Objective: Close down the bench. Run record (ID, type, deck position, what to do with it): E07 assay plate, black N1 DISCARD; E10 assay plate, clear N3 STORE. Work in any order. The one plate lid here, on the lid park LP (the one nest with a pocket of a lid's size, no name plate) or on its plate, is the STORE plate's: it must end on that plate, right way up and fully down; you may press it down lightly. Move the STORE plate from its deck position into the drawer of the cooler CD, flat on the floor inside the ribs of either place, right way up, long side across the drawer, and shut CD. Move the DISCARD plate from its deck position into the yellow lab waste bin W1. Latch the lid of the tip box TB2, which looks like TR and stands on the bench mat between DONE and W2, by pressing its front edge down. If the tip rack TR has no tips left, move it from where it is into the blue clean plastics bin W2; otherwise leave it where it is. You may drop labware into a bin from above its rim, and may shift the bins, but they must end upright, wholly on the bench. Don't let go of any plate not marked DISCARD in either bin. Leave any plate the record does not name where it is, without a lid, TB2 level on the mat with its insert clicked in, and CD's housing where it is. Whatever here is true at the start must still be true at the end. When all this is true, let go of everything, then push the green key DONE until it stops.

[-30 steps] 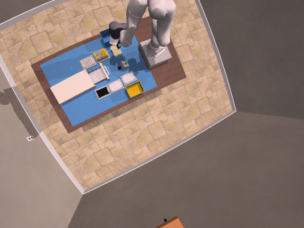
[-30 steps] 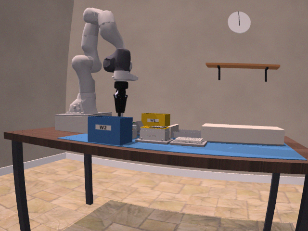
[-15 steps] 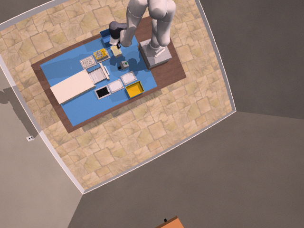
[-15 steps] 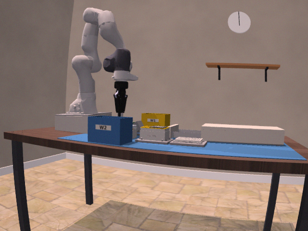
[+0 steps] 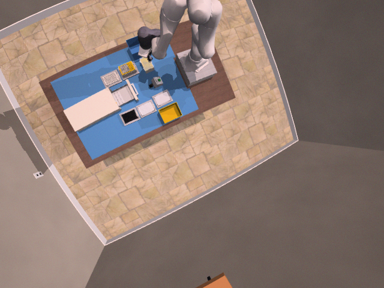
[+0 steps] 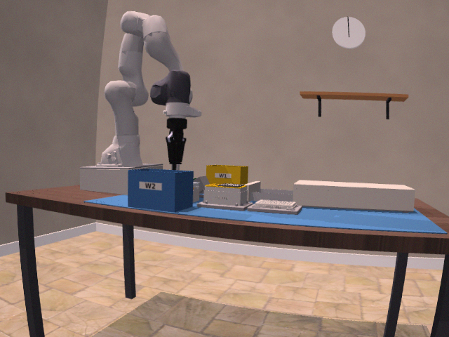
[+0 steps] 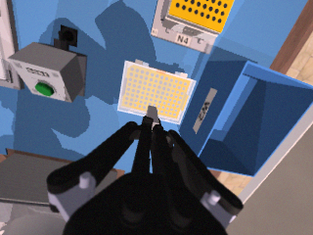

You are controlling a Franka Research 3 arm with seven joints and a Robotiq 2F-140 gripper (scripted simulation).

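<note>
Right now the yellow insert is 3 cm ahead of my hand and 5 cm below it. Round my hand: blue bin W2: 2 cm ahead, 16 cm to the right, 6 cm below; box: 3 cm ahead, 6 cm below; green key DONE: 1 cm ahead, 18 cm to the left, 4 cm below.
</note>
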